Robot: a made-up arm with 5 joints. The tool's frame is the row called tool. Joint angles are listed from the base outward. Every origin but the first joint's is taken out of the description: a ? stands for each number. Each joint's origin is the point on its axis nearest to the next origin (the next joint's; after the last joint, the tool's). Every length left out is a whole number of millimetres.
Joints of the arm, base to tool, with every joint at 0 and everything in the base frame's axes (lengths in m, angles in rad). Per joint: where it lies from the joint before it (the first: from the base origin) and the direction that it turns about. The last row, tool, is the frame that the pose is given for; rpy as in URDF.
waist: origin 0 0 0.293 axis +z
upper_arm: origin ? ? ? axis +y
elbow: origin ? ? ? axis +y
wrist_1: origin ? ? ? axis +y
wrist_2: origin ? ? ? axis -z
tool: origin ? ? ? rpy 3.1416 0 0
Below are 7 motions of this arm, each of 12 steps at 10 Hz.
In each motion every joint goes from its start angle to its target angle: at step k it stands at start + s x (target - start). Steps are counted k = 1, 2, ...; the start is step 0. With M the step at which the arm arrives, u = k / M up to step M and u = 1 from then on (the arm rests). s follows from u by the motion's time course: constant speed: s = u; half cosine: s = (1 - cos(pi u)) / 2; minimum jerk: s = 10 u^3 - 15 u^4 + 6 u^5.
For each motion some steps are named. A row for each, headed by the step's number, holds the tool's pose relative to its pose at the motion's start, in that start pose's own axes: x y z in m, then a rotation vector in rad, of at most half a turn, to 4 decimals.
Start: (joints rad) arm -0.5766 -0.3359 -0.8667 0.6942 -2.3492
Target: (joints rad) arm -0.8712 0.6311 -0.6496 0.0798 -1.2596
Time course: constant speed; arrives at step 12
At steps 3, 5, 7, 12:
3: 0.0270 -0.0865 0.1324 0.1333 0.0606 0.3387
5: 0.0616 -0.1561 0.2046 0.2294 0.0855 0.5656
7: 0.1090 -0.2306 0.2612 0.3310 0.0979 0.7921
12: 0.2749 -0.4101 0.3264 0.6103 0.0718 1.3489

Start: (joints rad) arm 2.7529 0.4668 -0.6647 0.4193 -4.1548
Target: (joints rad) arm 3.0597 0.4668 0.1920 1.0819 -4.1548
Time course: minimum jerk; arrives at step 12
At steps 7, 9, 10, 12:
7: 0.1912 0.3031 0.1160 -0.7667 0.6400 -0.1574
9: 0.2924 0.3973 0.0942 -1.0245 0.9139 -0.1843
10: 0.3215 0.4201 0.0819 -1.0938 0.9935 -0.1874
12: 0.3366 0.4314 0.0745 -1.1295 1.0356 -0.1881

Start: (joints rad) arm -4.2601 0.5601 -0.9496 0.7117 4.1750
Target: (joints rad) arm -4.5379 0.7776 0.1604 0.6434 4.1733
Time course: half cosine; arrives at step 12
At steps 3, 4, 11, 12:
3: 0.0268 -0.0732 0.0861 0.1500 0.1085 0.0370
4: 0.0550 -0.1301 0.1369 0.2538 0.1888 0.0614
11: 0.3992 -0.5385 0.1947 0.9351 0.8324 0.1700
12: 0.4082 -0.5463 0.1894 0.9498 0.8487 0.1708

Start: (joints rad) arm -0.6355 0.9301 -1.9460 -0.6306 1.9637
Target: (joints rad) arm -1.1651 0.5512 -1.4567 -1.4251 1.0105
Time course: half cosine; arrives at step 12
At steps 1, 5, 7, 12:
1: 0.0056 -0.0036 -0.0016 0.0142 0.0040 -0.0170
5: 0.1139 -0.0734 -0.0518 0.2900 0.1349 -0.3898
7: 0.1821 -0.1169 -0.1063 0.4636 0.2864 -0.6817
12: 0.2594 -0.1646 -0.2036 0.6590 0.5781 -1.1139

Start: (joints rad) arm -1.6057 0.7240 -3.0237 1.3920 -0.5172
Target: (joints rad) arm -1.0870 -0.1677 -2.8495 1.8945 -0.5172
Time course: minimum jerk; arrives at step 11
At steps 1, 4, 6, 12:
1: 0.0011 -0.0015 -0.0035 0.0016 0.0025 -0.0021
4: 0.0243 -0.0526 -0.1416 0.0659 0.1009 -0.0791
6: -0.0050 -0.0970 -0.3198 0.1560 0.2323 -0.1714
12: -0.1257 -0.1026 -0.5076 0.2799 0.4010 -0.2741

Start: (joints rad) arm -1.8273 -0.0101 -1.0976 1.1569 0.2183
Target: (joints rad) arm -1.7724 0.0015 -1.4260 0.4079 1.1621
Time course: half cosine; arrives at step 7
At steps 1, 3, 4, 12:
1: 0.0053 -0.0028 -0.0113 0.0126 0.0513 0.0440
3: 0.0322 -0.0208 -0.0943 0.1659 0.3819 0.3404
4: 0.0404 -0.0309 -0.1527 0.3282 0.5718 0.5233
12: 0.0356 -0.0440 -0.2572 0.7205 0.8293 0.7996

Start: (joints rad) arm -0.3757 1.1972 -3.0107 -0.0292 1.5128
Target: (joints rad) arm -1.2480 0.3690 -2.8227 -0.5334 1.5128
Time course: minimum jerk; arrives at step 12
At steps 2, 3, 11, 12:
2: 0.0224 -0.0188 -0.0049 0.0388 0.0320 -0.0089
3: 0.0636 -0.0551 -0.0176 0.1132 0.0922 -0.0294
11: 0.2400 -0.4690 -0.4038 1.0260 0.6698 -0.6813
12: 0.2388 -0.4706 -0.4062 1.0305 0.6715 -0.6869

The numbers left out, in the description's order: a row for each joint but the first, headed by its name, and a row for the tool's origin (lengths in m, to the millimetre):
upper_arm: 0 0 0
elbow: 0.035 0 0.185
wrist_1: 0.112 0 -0.494
wrist_2: 0.064 0 -0.081
tool: 0 0 0

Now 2 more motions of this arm.
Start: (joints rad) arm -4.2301 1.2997 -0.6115 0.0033 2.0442
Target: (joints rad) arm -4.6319 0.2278 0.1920 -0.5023 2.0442
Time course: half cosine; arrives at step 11
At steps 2, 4, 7, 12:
2: -0.0025 -0.0029 -0.0176 0.0457 -0.0454 0.0252
4: -0.0031 -0.0070 -0.0618 0.1718 -0.1603 0.0986
7: 0.0120 -0.0008 -0.1308 0.4310 -0.3520 0.2632
12: 0.0272 0.0125 -0.1625 0.6231 -0.4579 0.3929

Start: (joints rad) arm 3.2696 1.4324 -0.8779 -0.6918 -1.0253
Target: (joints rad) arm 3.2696 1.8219 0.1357 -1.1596 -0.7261
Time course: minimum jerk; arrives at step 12
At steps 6, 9, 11, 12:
6: -0.1511 -0.2489 -0.1991 0.3809 -0.2721 0.1469
9: -0.1951 -0.3215 -0.4486 0.6541 -0.5285 0.2523
11: -0.1938 -0.3193 -0.5126 0.7176 -0.5975 0.2758
12: -0.1936 -0.3190 -0.5159 0.7208 -0.6011 0.2770

